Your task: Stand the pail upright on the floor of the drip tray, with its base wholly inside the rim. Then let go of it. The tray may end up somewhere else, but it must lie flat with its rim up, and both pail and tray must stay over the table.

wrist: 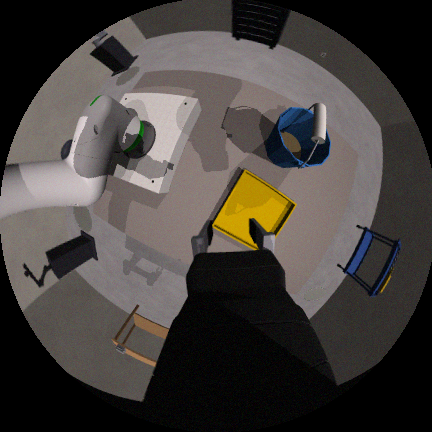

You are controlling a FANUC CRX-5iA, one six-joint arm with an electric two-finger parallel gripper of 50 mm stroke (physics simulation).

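Places are measured from the arm's base along level axes (x right, y ahead, z up), in millimetres.
Pixels of known places: gripper, fingertip midpoint: (230, 226); arm's base, origin of the base link: (137, 139).
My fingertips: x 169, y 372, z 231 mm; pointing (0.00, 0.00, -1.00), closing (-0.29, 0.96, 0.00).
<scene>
Ahead of a thing's pixels: the offset from my fingertips to its top centre. "*": to the spot under its first point. Level surfaces: height alone.
The blue pail {* dx -219, dy +98, dz -210 mm} (274, 145) stands upright on the table at the upper right, outside the tray. Its wire handle with a white grip {* dx -251, dy +144, dz -58 mm} (318, 122) is raised over the right side of its mouth. The yellow drip tray {dx +18, dy +118, dz -294 mm} (260, 197) lies flat, rim up, between the pail and my gripper in the view. My gripper (230, 226) is open and empty, seen above the tray's near left edge and apart from the pail. The right finger hides part of the tray's near side. The gap between the fingers and the tray is hard to judge.
The robot's base stands on a white block (175, 120) at the upper left of the table {dz -322 mm} (165, 230), with the white arm beside it. Beyond the table are a blue-framed chair (360, 251), a wooden frame (150, 325), dark boxes (72, 254) (113, 53) and a black rack.
</scene>
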